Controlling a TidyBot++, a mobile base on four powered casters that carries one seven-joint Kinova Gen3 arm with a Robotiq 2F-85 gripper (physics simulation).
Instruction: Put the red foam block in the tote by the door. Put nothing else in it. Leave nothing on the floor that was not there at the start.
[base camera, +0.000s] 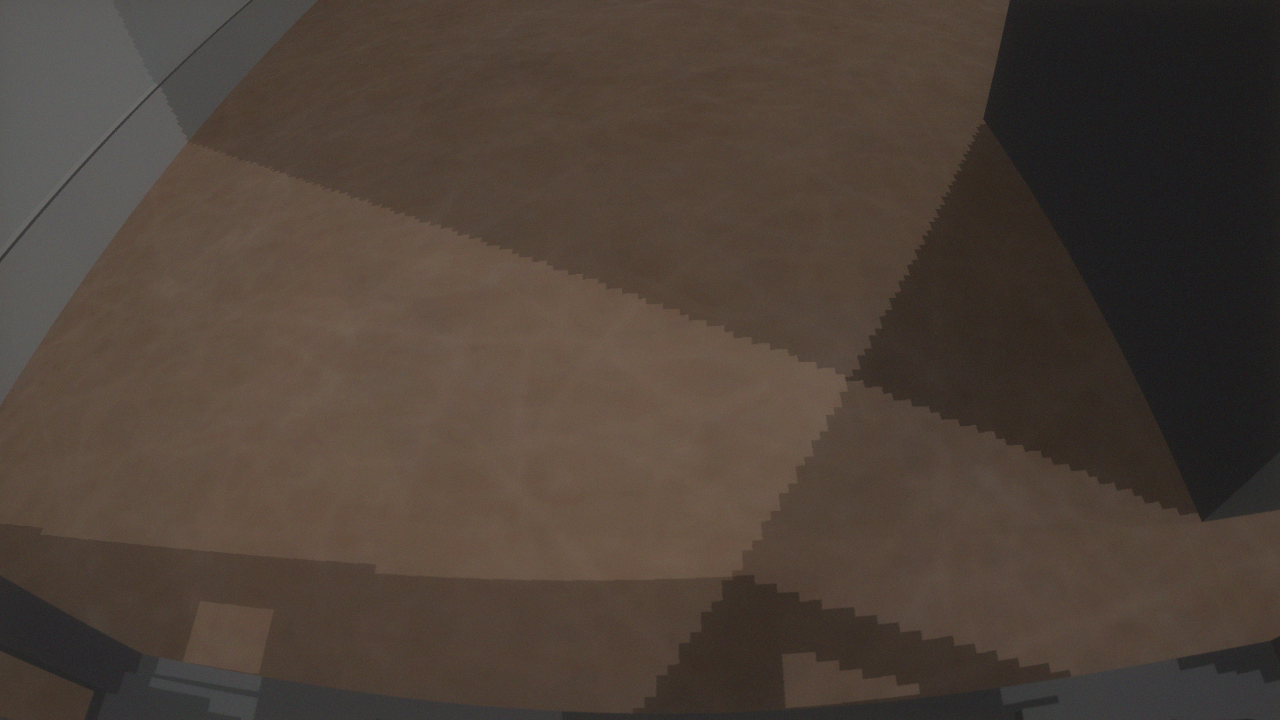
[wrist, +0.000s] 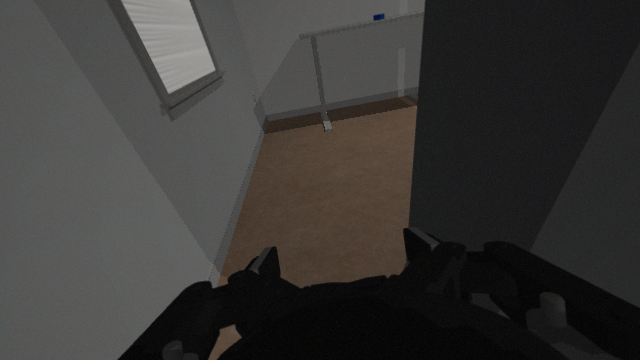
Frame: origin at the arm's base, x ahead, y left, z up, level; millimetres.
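Seen in the pictures: gripper, between the fingertips: (wrist: 341, 251).
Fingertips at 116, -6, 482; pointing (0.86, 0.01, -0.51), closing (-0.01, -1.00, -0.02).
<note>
A point is followed by its place in that frame, as x, y, z.
My gripper (wrist: 341, 251) @[116, -6, 482] is open, its two black fingers wide apart at the bottom of the wrist view, with floor showing between the tips and no object between them. The red foam block does not show in either view. The tote and the door do not show in either view.
A dark block-like partition (base camera: 1154, 197) @[437, -317, -290] (wrist: 480, 115) @[437, -317, 415] stands on the right. A pale wall (base camera: 53, 80) @[663, 652, -223] (wrist: 75, 175) @[574, 650, 383] runs along the left, with a window (wrist: 172, 45) @[1423, 661, 640]. A table (wrist: 345, 30) @[2482, -385, 529] with a white leg stands at the far end, a small blue object (wrist: 379, 17) @[2757, -770, 573] on it.
</note>
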